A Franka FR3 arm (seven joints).
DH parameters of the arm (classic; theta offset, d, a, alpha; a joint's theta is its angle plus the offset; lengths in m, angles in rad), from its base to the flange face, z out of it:
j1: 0 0.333 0 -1.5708
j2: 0 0 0 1.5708
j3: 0 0.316 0.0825 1.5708
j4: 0 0 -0.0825 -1.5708
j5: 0 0.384 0 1.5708
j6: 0 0 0.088 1.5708
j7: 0 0.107 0 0
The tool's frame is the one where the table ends.
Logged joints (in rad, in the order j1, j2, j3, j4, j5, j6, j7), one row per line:
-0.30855 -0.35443 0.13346 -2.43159 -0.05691 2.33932 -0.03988
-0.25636 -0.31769 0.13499 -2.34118 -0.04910 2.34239 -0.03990
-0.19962 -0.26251 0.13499 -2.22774 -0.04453 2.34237 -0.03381
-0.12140 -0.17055 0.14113 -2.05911 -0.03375 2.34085 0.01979
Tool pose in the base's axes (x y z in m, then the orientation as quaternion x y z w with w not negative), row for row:
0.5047 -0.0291 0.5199 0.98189 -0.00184 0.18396 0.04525
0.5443 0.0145 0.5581 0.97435 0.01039 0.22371 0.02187
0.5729 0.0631 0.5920 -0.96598 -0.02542 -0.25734 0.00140
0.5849 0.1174 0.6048 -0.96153 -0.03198 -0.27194 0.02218
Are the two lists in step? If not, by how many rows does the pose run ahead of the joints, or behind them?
The pose runs 2 rows ahead of the joints: the pose in row i belongs to the joints in row i + 2.
